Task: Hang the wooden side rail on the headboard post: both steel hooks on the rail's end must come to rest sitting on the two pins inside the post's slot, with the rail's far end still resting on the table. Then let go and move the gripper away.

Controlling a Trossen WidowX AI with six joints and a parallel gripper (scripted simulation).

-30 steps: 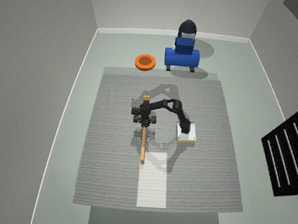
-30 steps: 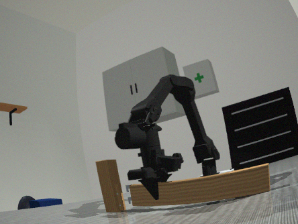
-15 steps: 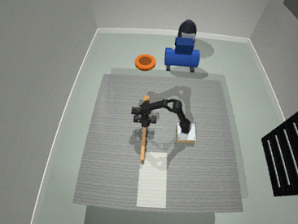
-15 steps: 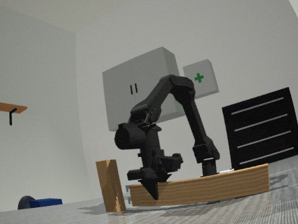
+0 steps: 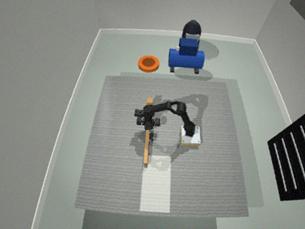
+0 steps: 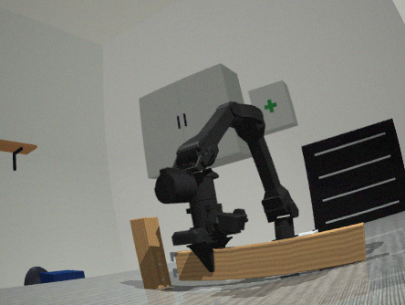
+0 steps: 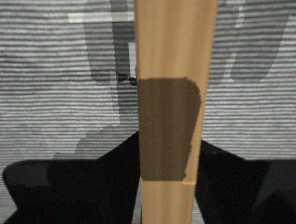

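The wooden headboard post lies 160 mm to the right of my gripper tip, 40 mm above it and 30 mm ahead of it.
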